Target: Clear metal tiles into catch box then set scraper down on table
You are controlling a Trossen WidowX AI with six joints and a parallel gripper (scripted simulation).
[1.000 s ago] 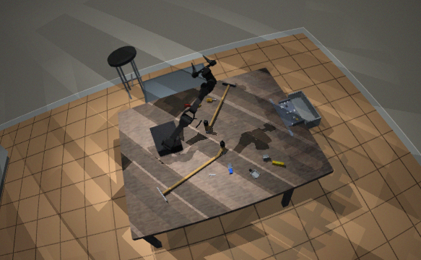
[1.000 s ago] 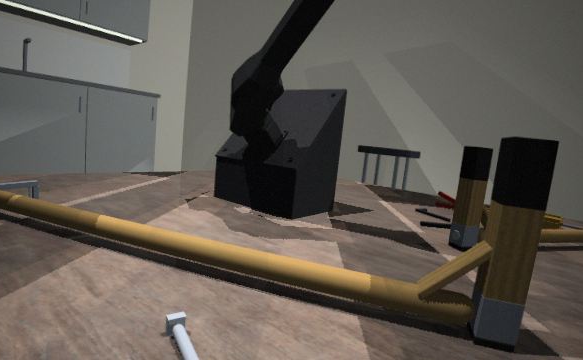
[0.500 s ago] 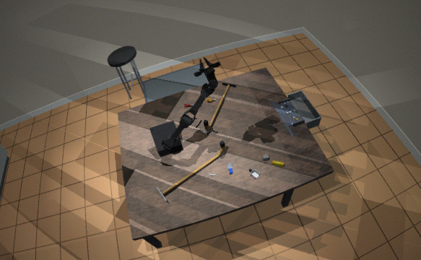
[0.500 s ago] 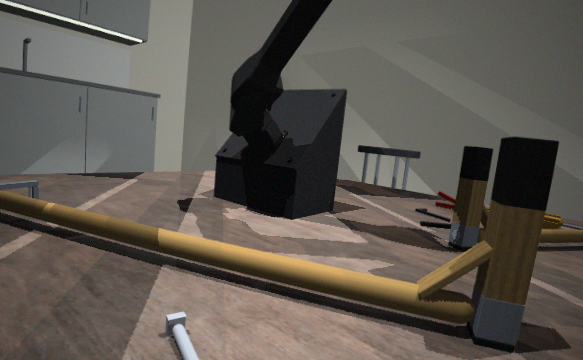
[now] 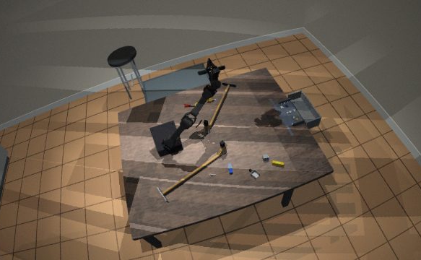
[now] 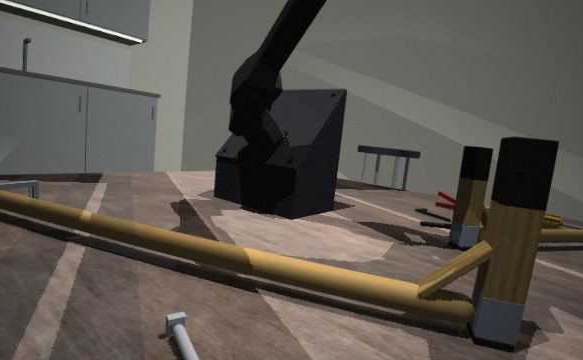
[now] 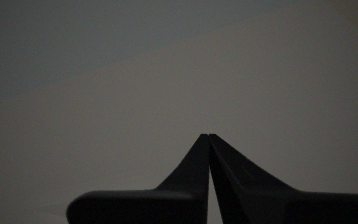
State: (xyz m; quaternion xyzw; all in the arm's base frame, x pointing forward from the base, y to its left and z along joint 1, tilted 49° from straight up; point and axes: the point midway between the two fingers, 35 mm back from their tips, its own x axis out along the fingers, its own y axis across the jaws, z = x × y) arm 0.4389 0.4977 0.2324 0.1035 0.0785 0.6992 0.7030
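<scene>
The blue piece is 5 cm behind my gripper tip, 50 cm to the right of it and 65 cm below it. From my gripper tip the other things lie so: yellow screwdriver (1 cm behind, 24 cm to the left, 64 cm below); then yellow tape ring (14 cm behind, 23 cm to the left, 65 cm below); then red-handled tool (21 cm behind, 24 cm to the left, 65 cm below).
</scene>
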